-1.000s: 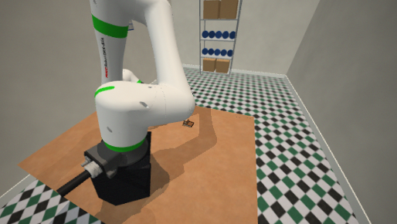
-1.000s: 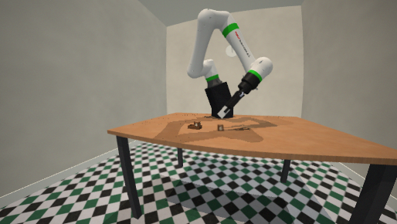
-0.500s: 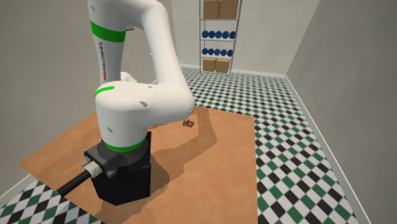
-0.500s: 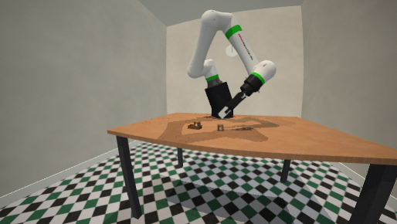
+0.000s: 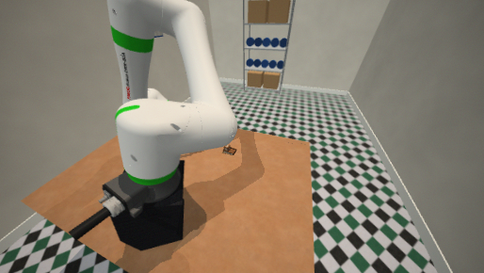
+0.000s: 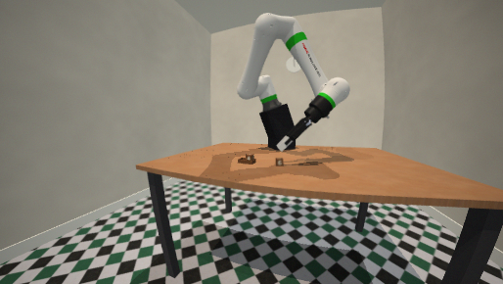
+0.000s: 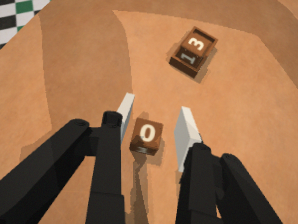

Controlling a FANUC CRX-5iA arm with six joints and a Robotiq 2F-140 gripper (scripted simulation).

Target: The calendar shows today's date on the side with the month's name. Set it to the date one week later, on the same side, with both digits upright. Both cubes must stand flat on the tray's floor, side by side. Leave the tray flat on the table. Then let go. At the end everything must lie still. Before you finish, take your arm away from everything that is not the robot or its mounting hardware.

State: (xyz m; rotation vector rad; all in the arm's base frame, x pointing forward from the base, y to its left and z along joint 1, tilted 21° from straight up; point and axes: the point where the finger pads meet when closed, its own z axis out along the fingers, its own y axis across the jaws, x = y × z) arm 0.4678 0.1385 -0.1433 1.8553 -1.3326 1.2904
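Right now the brown cube is 8 cm below my hand, 2 cm to the right of it and 1 cm ahead of it. Round my hand: brown calendar tray 18 cm to the right, 9 cm below, 2 cm ahead.
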